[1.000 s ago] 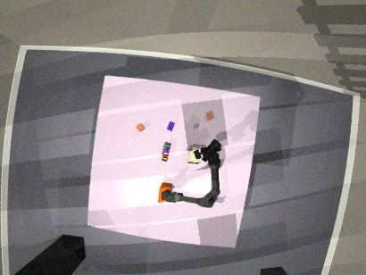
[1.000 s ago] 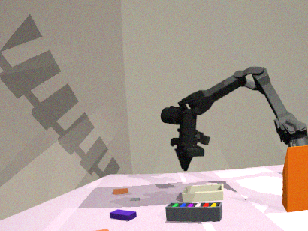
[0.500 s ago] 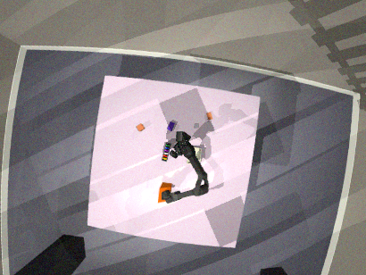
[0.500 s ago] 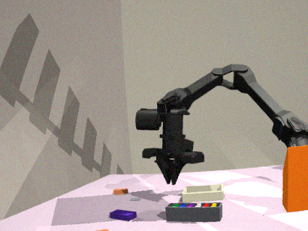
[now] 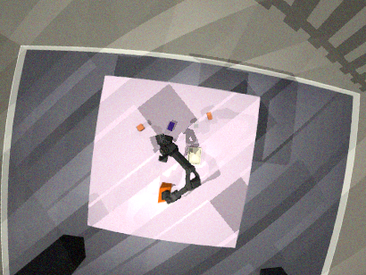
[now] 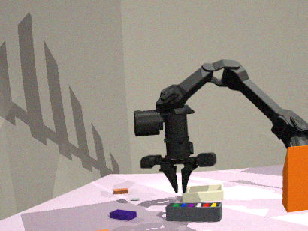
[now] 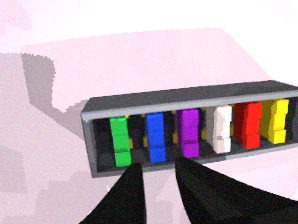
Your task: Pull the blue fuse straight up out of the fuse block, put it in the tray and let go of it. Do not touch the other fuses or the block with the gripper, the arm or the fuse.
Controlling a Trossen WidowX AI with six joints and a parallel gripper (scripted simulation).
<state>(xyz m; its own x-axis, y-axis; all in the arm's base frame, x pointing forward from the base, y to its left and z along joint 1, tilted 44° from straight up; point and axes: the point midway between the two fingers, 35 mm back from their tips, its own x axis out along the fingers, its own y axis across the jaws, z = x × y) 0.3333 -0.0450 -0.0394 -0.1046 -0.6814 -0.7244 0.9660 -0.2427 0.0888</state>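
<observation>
My gripper tip is 50 mm above the blue fuse. From my gripper tip the other things lie so: purple block: 160 mm ahead, 70 mm below, 20 mm to the right; then purple fuse: 50 mm below, 20 mm behind, 10 mm to the left; then green fuse: 50 mm below, 20 mm ahead.
</observation>
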